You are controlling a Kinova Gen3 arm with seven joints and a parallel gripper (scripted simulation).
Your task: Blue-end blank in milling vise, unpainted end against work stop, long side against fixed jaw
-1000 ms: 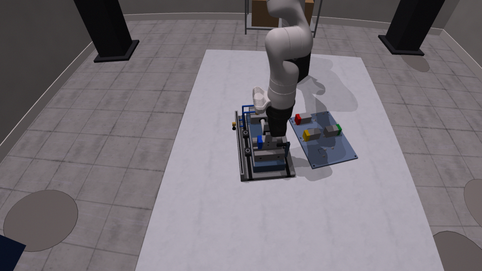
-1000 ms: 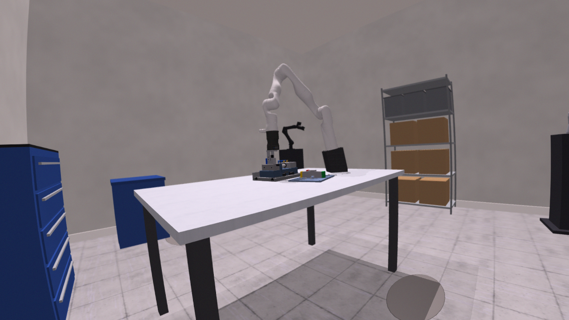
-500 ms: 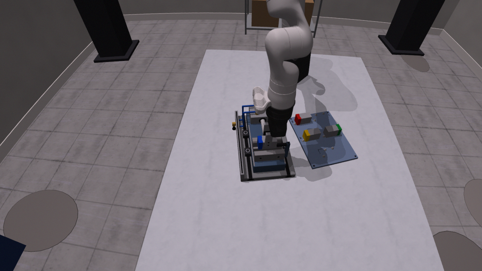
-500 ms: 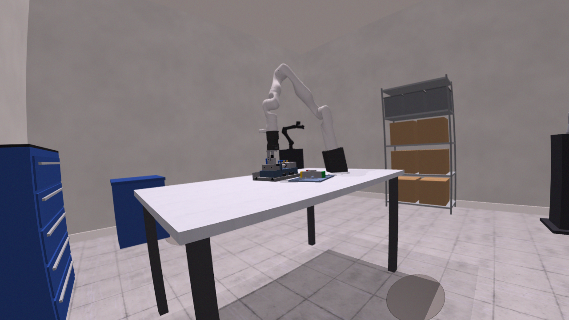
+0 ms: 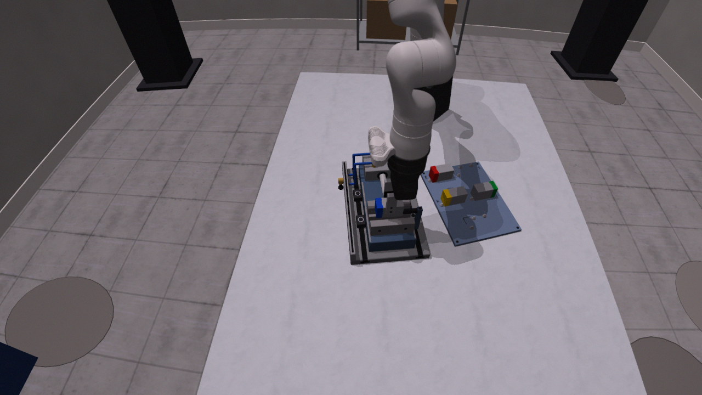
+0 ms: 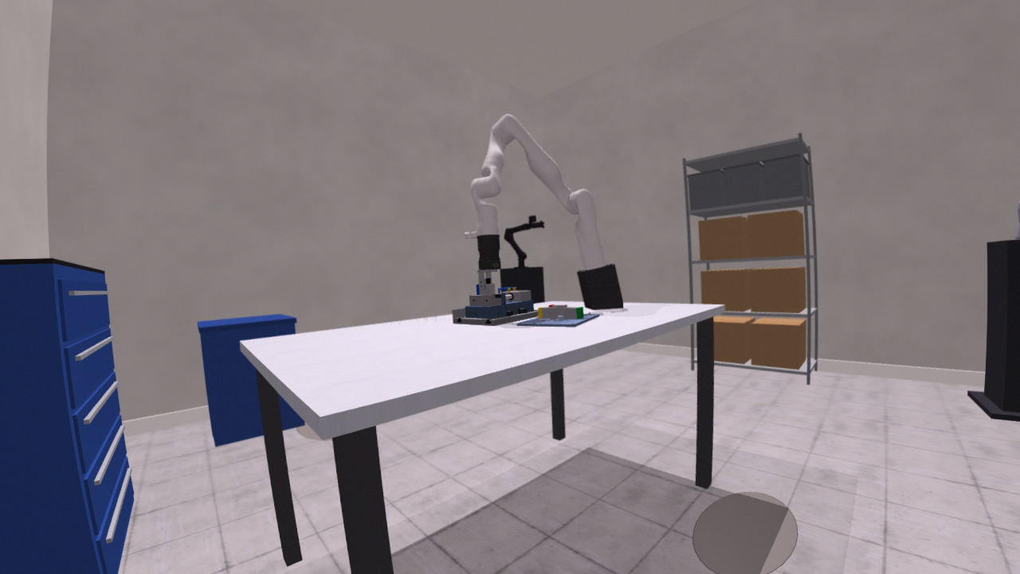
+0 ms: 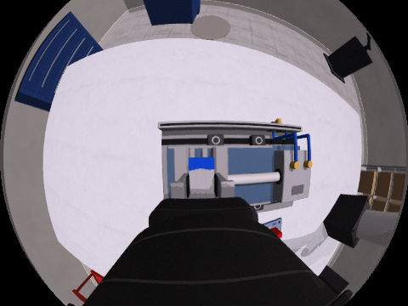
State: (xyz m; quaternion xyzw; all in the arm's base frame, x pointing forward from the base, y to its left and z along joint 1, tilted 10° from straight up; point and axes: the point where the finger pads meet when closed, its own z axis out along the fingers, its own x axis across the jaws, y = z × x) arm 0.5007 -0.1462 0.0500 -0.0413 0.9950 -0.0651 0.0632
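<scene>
Right now my hand is 2 cm above the blue-ended blank. Round my hand: vise base rail: 10 cm below, 9 cm to the right, 7 cm behind; then work stop rod: 5 cm to the left, 4 cm below, 1 cm behind; then fixed jaw: 6 cm below, 3 cm ahead, 1 cm to the left.
</scene>
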